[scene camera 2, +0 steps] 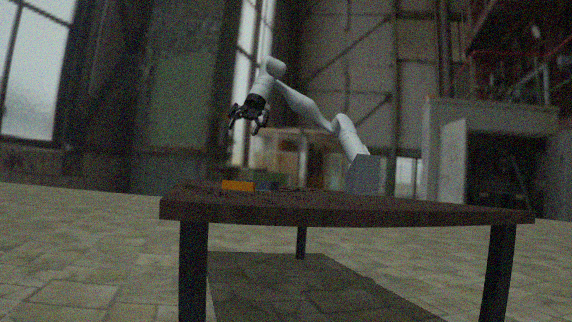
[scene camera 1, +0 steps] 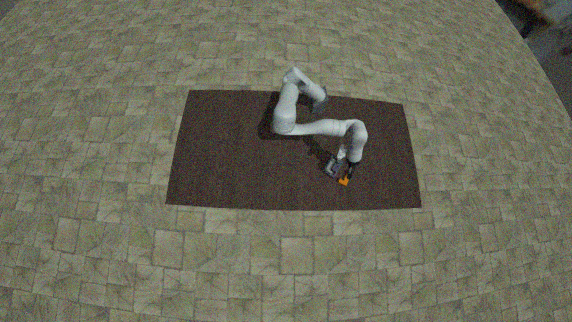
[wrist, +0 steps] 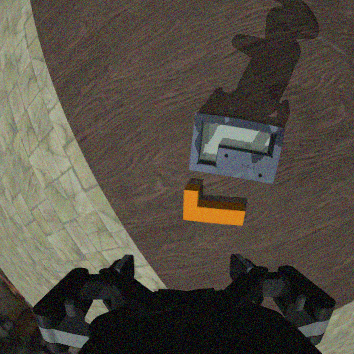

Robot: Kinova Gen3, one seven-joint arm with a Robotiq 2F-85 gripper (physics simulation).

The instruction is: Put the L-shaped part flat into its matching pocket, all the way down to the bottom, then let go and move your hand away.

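Frame: origin at the arm's base, x ahead, y left, z up, level; metres.
Seen in the pictures: gripper, fingertip midpoint: (scene camera 2: pixel 240 131) (wrist: pixel 182 265); arm's base, link origin: (scene camera 2: pixel 362 165) (scene camera 1: pixel 319 96).
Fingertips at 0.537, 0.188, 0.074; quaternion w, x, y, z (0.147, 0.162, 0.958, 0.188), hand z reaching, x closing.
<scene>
Pixels of each thing's top centre, then the offset from my fingertips to it, as dx, dy, dz. "*": a spot on its surface instead.
- orange L-shaped part, top centre: (wrist: pixel 214 208) (scene camera 2: pixel 240 181) (scene camera 1: pixel 345 176) -0.009, +0.040, -0.173
- blue-grey block, top centre: (wrist: pixel 236 148) (scene camera 2: pixel 257 180) (scene camera 1: pixel 333 165) -0.075, -0.049, -0.167
- block's L-shaped pocket, surface spot: (wrist: pixel 235 134) * -0.081, -0.066, -0.198
The orange L-shaped part (scene camera 1: pixel 344 181) (scene camera 2: pixel 238 186) (wrist: pixel 212 215) lies flat on the table, outside the pocket. In the wrist view its long arm runs left to right and its short arm points up at the left end. The blue-grey block (scene camera 1: pixel 337 169) (scene camera 2: pixel 267 186) (wrist: pixel 245 165) lies close beside it, a small gap apart. The block's L-shaped pocket (wrist: pixel 235 134) has a pale bottom, with its long arm at the top and its short arm pointing down at the left. My gripper (scene camera 1: pixel 350 172) (scene camera 2: pixel 243 131) (wrist: pixel 182 265) is open and empty, high above the table.
The brown table (scene camera 1: pixel 225 175) (scene camera 2: pixel 350 215) (wrist: pixel 125 100) carries the robot's grey base (scene camera 2: pixel 362 175). The table's edge curves down the left of the wrist view, with tiled floor beyond. The arm's shadow (wrist: pixel 275 60) falls on the table beside the block and partly over it.
</scene>
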